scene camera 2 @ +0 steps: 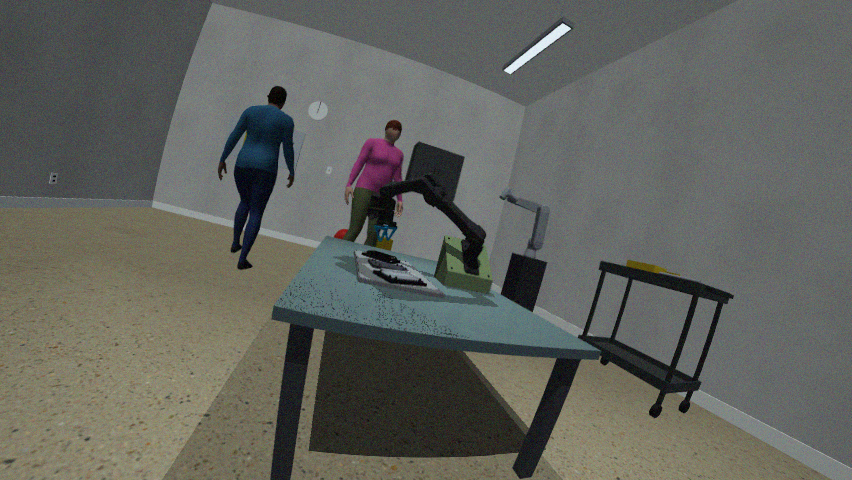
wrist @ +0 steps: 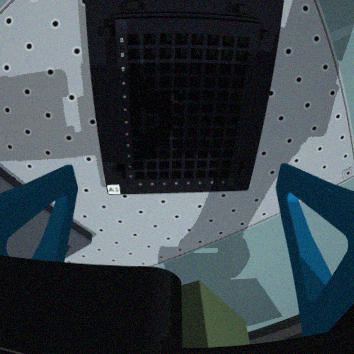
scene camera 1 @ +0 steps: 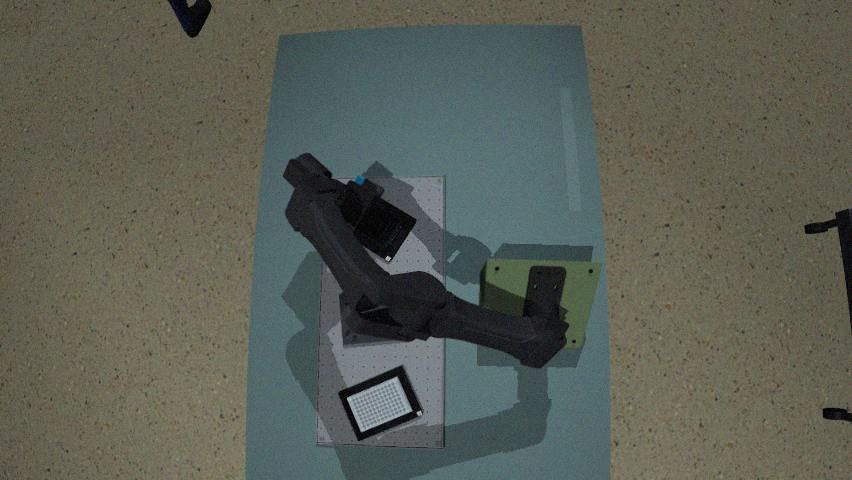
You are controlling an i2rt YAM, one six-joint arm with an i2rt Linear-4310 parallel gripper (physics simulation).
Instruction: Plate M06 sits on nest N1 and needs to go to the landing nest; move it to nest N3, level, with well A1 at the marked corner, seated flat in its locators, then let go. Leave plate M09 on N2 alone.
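Observation:
A dark plate [scene camera 1: 386,226] [wrist: 182,115] sits in a black nest at the back end of the perforated board [scene camera 1: 426,357] [wrist: 150,210]; a white A1 tag [scene camera 1: 388,258] [wrist: 113,189] marks one nest corner. My gripper [scene camera 2: 385,232] [wrist: 176,175] is open and empty, above the board. In the wrist view its blue fingers stand wide apart, with the dark plate between and beyond them. A white plate [scene camera 1: 379,404] sits in another black nest at the near end. A grey nest [scene camera 1: 348,316] [wrist: 79,244] without a plate lies between them, partly hidden by the arm. The plate and nest numbers are not readable.
My arm stands on a green sloped block [scene camera 1: 581,298] [scene camera 2: 471,280] [wrist: 222,320] to the right of the board, and its links pass over the grey nest. Two people [scene camera 2: 265,140] [scene camera 2: 378,166] stand beyond the teal table [scene camera 1: 417,89] [scene camera 2: 369,321]. A black cart [scene camera 2: 664,279] is at the right.

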